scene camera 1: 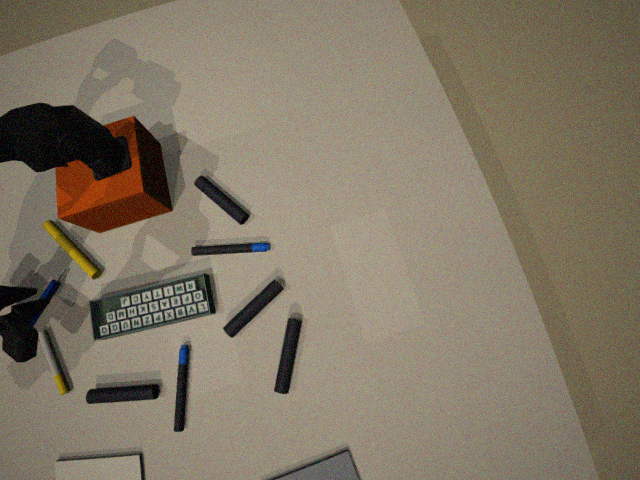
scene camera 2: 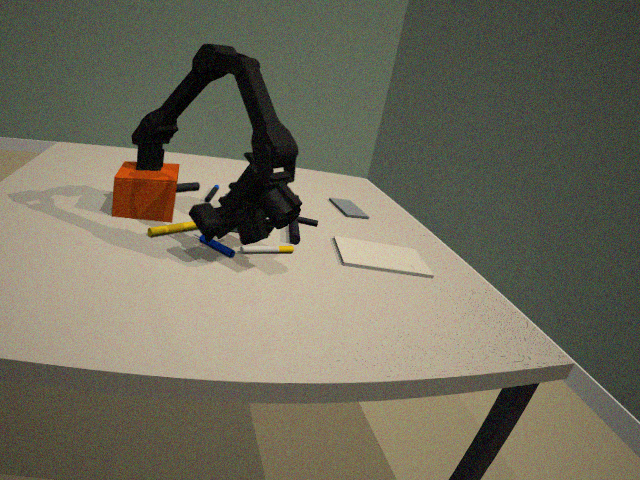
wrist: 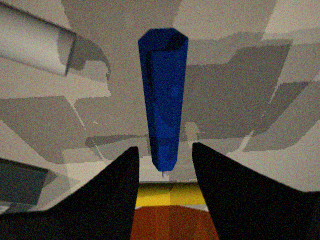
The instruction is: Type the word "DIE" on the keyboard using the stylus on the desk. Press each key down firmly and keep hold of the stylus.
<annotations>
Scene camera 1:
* gripper: 43, 295
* yellow marker: 64, 241
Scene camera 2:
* gripper: 212, 239
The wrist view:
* gripper: 165, 151
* yellow marker: 149, 194
</annotations>
